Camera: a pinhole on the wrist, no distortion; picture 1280 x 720 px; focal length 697.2 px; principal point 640.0 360.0 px. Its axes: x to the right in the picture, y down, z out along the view. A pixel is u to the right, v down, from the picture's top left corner.
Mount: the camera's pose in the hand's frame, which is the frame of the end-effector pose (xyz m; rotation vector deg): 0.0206 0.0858 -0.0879 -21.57 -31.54 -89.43
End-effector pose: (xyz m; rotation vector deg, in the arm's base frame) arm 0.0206 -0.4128 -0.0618 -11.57 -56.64 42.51
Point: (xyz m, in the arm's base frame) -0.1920 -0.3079 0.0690
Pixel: 1008.5 622.9
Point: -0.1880 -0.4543 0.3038
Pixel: outside the picture
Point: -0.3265 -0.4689 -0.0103
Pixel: 1077.1 187.5
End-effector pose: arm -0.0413 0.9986 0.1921 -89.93 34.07 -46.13
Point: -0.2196 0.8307 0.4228
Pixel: behind the camera
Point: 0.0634 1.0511 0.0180
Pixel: 787.4 362.0
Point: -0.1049 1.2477 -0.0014
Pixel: outside the picture
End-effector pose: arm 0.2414 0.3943 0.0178 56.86 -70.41 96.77
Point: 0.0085 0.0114 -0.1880
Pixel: 633.2 158.4
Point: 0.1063 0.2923 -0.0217
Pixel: 758.3 339.7
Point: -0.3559 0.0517 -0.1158
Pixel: 263.4 425.2
